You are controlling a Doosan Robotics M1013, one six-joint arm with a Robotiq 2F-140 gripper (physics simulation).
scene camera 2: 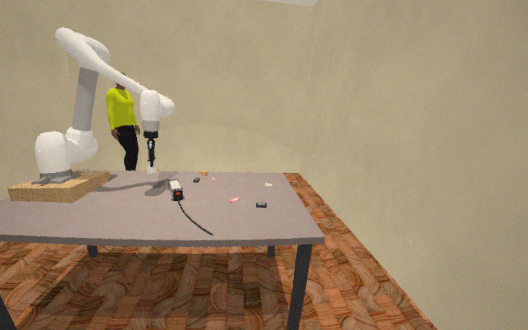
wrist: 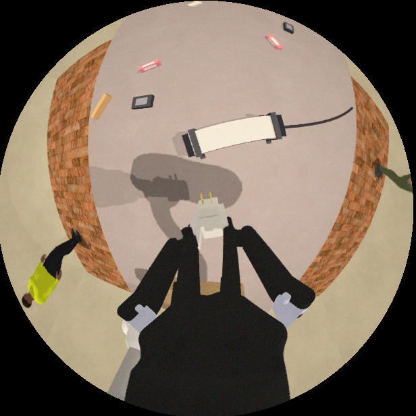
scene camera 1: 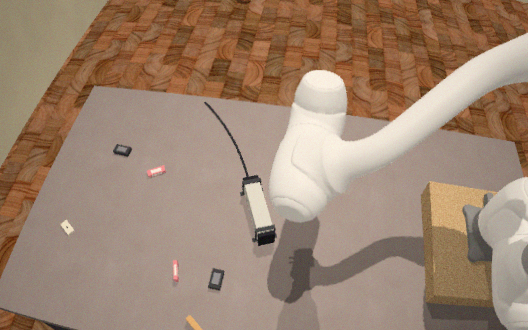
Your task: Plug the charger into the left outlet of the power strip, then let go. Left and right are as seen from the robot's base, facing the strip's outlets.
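Places are measured from the arm's base along level axes (x left, y back, z up), in millimetres.
Pixels of known places: gripper, fingertip midpoint: [scene camera 2: 152, 171]; arm's base, origin of the base link: [scene camera 2: 57, 179] [scene camera 1: 491, 235].
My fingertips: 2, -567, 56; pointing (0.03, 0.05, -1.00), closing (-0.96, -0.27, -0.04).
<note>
Ahead of a thing's pixels: the offset from my fingertips to its middle, as dx, dy, dz. "spot": to the spot under its first point. Level surfaces: height alone.
My gripper [scene camera 2: 151, 164] [wrist: 209, 213] points down above the table and is shut on the white charger [scene camera 2: 152, 170] [wrist: 208, 215]. The charger's two gold prongs show in the wrist view, pointing away from the fingers. In scene camera 1 the arm hides the gripper and charger. The power strip @(-38, -135, -94) [scene camera 1: 259, 205] [scene camera 2: 175, 187] [wrist: 236, 134] has a cream body with black ends and lies on the table @(dz -125) [scene camera 1: 125, 210] [scene camera 2: 125, 220] [wrist: 300, 190], apart from the charger. Its black cord runs from one end. The strip's outlets do not show in these views.
Two small black devices @(+183, -222, -118) [scene camera 1: 216, 279] @(-209, -612, -118) [scene camera 1: 122, 150], two red-and-white pieces @(+178, -336, -114) [scene camera 1: 175, 270] @(-143, -473, -119) [scene camera 1: 156, 171], a small cream plate @(+98, -701, -121) [scene camera 1: 67, 227] and an orange block @(spot: +316, -256, -98) [scene camera 1: 194, 322] lie on the table. The arm's base stands on a wooden block [scene camera 1: 455, 295] [scene camera 2: 45, 195]. A person in yellow [scene camera 2: 121, 110] stands behind the table.
</note>
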